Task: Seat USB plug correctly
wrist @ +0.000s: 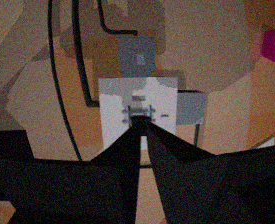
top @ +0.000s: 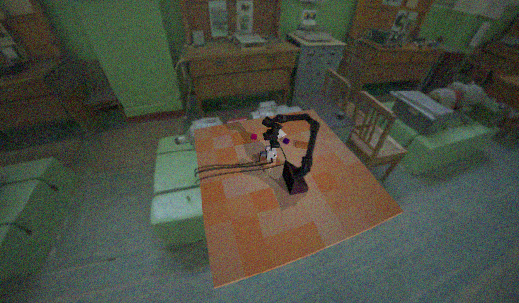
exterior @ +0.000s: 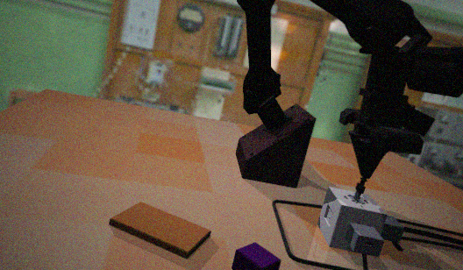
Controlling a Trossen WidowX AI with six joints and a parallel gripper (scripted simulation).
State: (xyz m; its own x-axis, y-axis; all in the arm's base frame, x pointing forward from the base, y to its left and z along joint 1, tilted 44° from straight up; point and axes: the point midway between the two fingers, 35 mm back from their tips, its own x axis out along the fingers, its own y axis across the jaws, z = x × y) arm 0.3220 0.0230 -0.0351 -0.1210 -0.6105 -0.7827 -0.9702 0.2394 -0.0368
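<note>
My gripper tip is 20 mm above the usb plug. The rest, counted from my gripper tip: purple block 110 mm ahead, 200 mm to the right, 100 mm below; then USB socket 50 mm below; then magenta block 260 mm ahead, 50 mm to the left, 100 mm below.
</note>
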